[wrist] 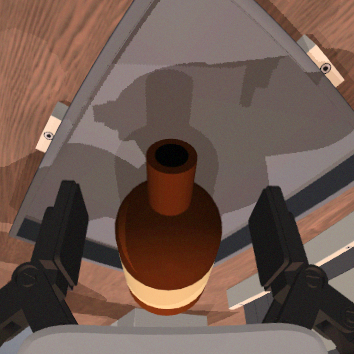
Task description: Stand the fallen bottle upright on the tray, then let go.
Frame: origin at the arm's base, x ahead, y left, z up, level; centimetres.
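Where they show: gripper, fingertip midpoint: (170, 201).
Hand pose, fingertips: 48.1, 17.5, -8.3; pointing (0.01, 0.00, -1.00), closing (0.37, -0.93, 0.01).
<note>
After its pixels a point has its place, as x, y, z.
A brown bottle (169, 240) @(45.3, 16.2, -7.9) with a cream label band near its base is in the centre of the wrist view. Its neck points up the picture, and its open mouth faces towards the camera. It overlaps the near corner of the grey tray (200, 37) @(53.9, 18.4, -14.1), with its base end showing beyond the tray's dark edge. What its base rests on, and how far it leans, I cannot tell. My gripper (170, 201) @(48.1, 17.5, -8.3) is open, with one finger to the left and one to the right of the bottle, and gaps on both sides. Nothing is held.
Light screwed brackets sit on the tray's left (49, 135) @(45.4, 24.2, -13.1) and right (325, 67) @(56.1, 12.1, -13.1) sides. A grey block (162, 318) @(10.2, 1.2, -13.2) shows partly at the bottom, behind the bottle's base. A grey and dark panelled object (320, 245) @(41.5, -4.1, -13.2) is at the lower right. The wooden surface (45, 45) @(50.2, 25.8, -14.6) surrounds the tray.
</note>
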